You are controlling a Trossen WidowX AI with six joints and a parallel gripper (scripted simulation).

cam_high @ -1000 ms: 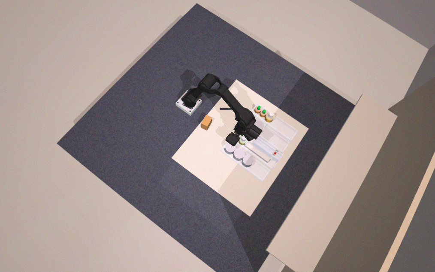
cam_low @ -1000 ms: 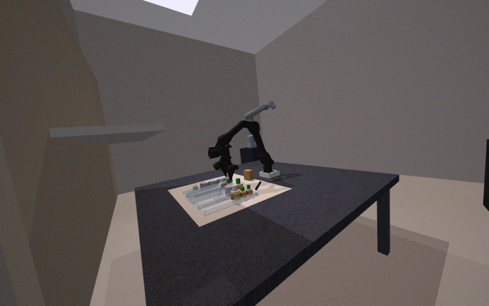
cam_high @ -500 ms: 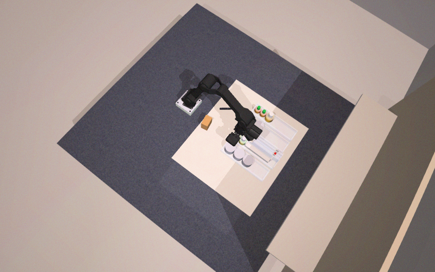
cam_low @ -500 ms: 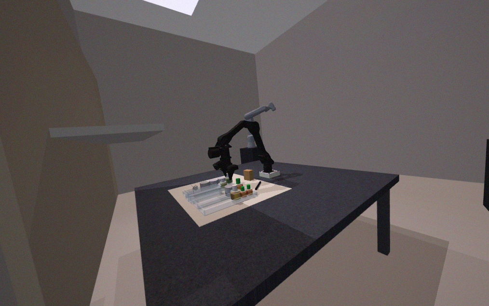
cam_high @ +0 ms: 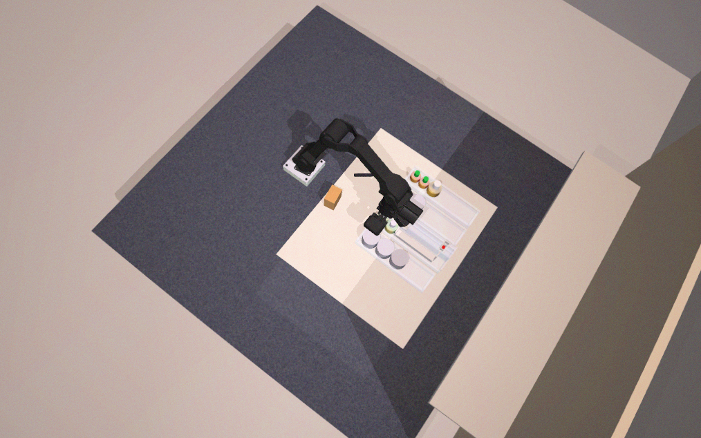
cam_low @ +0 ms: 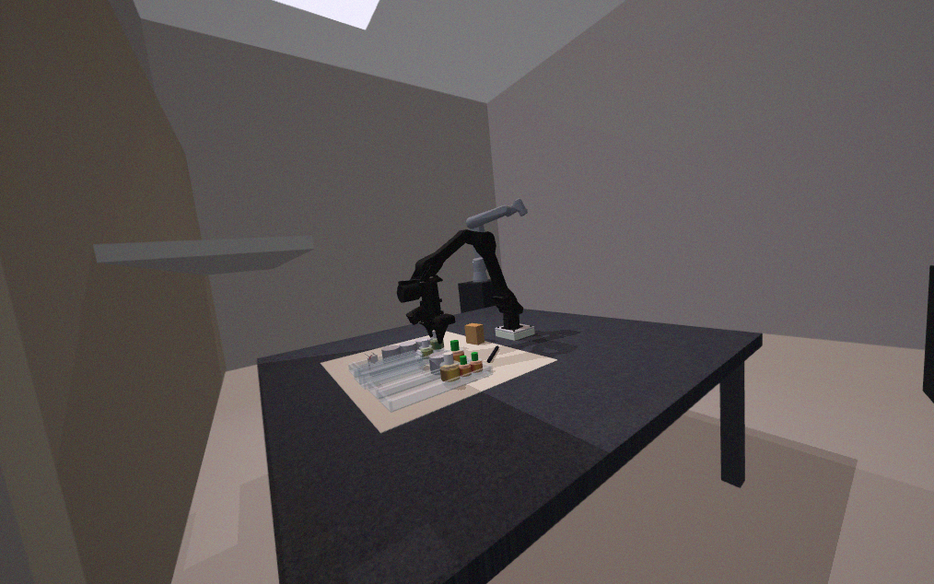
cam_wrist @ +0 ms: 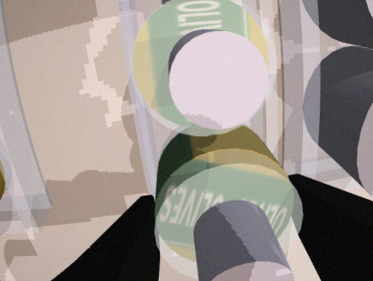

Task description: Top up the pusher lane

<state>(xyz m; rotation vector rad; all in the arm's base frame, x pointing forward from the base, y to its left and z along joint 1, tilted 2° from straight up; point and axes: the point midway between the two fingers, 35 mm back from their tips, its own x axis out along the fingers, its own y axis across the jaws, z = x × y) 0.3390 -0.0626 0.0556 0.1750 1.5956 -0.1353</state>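
Right now the sprung lane is 150 mm ahead of my gripper tip, 30 mm below it and 10 mm to the right of it. Also, from my gripper tip: orange box (190 mm behind, 20 mm below, 10 mm to the right); then black rod (150 mm to the left, 110 mm behind, 50 mm below); then red mark (230 mm ahead, 20 mm above, 10 mm to the right).
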